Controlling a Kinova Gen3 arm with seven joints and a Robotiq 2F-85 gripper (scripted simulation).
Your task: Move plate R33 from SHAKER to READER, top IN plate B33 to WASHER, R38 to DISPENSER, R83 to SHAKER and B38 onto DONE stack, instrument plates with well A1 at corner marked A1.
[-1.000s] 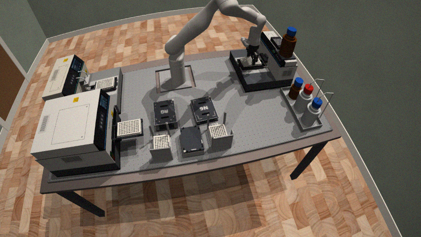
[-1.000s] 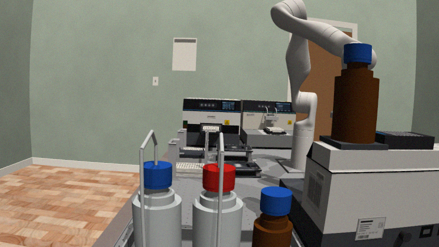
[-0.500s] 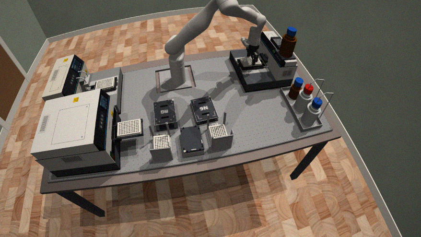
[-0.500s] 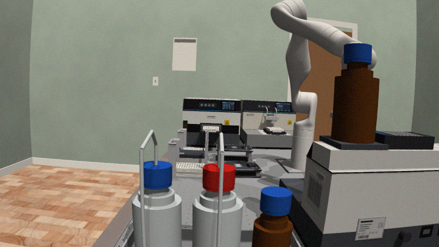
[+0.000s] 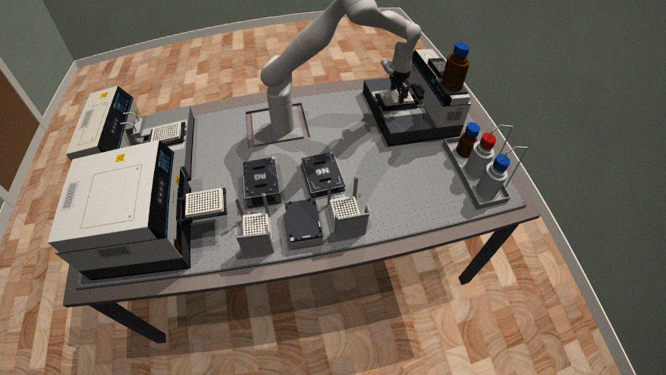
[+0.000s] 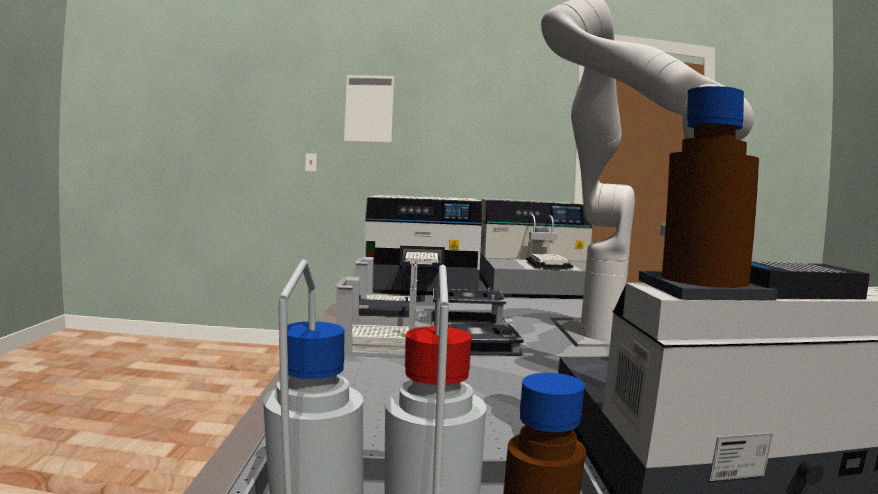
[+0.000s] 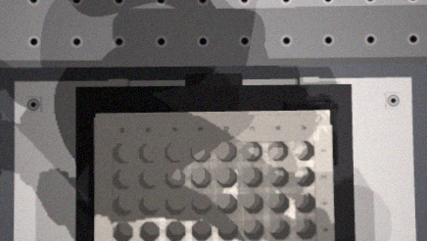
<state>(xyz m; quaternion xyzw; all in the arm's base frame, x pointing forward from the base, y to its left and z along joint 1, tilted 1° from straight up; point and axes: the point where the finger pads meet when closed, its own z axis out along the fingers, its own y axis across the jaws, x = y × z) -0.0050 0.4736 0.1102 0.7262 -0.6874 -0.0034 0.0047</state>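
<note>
Now: the dispenser nest 30 mm below my hand. From my hand the other things lie so: recovery nest N6: 290 mm ahead, 350 mm to the right, 80 mm below; bottle tray: 360 mm ahead, 240 mm to the left, 110 mm below; brown bottle: 100 mm ahead, 180 mm to the left, 180 mm above.
</note>
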